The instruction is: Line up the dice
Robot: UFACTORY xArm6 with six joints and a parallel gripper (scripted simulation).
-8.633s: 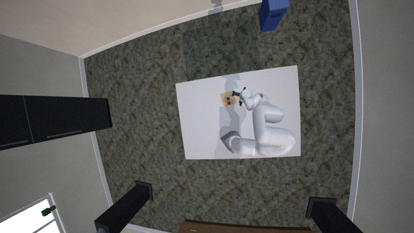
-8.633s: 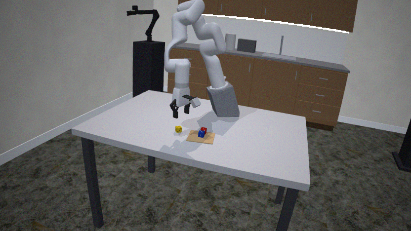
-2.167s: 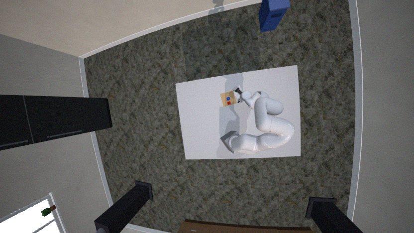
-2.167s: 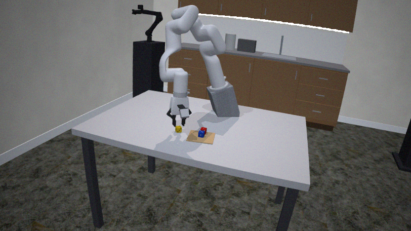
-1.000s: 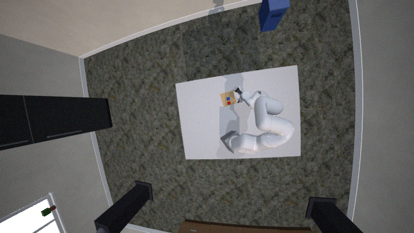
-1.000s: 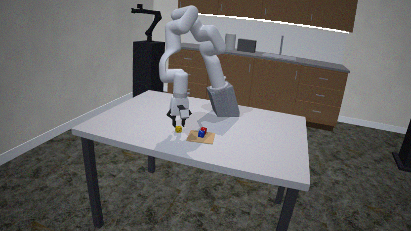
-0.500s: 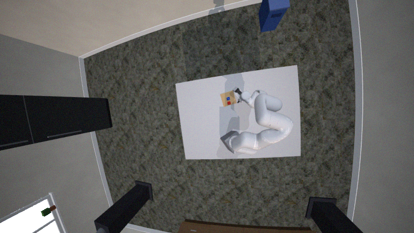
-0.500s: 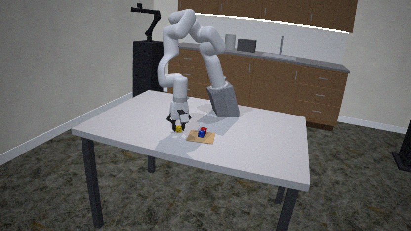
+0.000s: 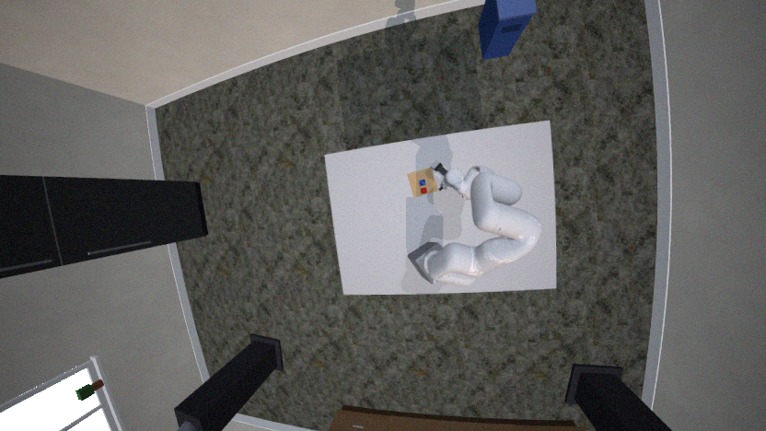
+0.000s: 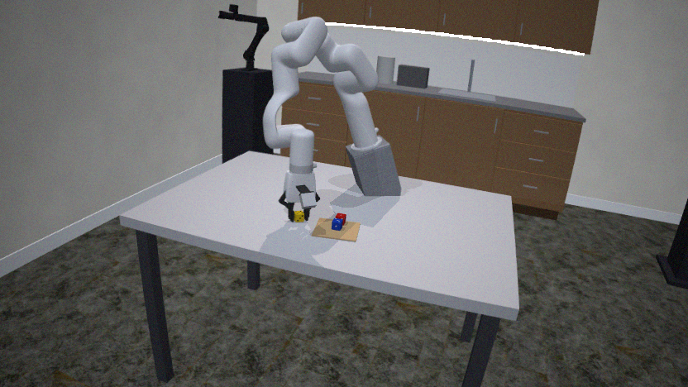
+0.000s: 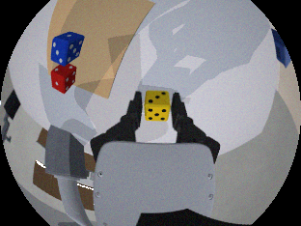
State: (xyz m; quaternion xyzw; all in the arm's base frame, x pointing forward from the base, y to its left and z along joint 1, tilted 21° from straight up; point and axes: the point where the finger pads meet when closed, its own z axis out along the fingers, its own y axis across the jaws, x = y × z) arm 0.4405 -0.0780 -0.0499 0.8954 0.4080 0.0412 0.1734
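Now: hand 10 mm above the yellow die. Also, from my hand: red die (50 mm behind, 130 mm to the left); then blue die (10 mm behind, 140 mm to the left); then tan mat (10 mm behind, 140 mm to the left, 20 mm below).
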